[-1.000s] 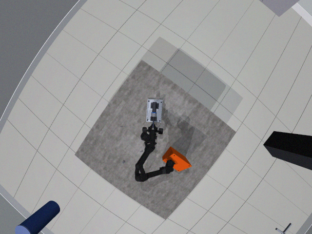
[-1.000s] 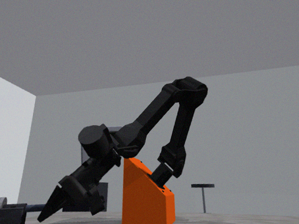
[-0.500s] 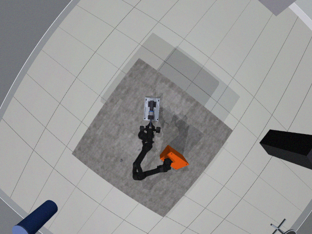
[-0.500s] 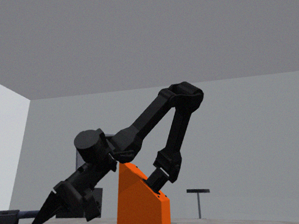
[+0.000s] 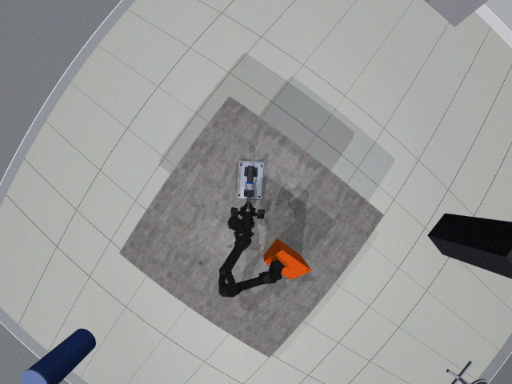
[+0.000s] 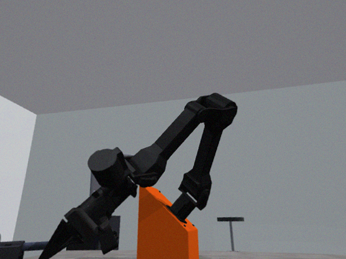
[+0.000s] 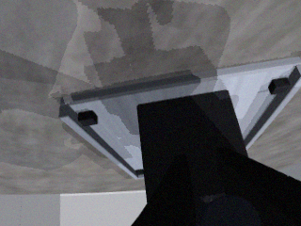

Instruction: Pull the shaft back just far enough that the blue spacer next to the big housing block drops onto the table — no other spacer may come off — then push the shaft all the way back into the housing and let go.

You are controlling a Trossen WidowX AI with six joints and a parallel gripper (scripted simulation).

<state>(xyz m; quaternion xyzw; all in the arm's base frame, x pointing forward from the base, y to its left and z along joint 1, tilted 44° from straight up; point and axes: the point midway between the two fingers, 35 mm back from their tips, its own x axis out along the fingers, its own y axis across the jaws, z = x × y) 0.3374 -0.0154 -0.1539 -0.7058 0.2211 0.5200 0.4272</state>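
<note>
My gripper tip is 3 cm to the left of the thin shaft, 3 cm short of it and 2 cm below it. From my gripper tip the other things lie so: blue spacer (8 cm to the right, 7 cm ahead, 2 cm above); silver ring (6 cm to the right, 5 cm ahead, 2 cm above).
</note>
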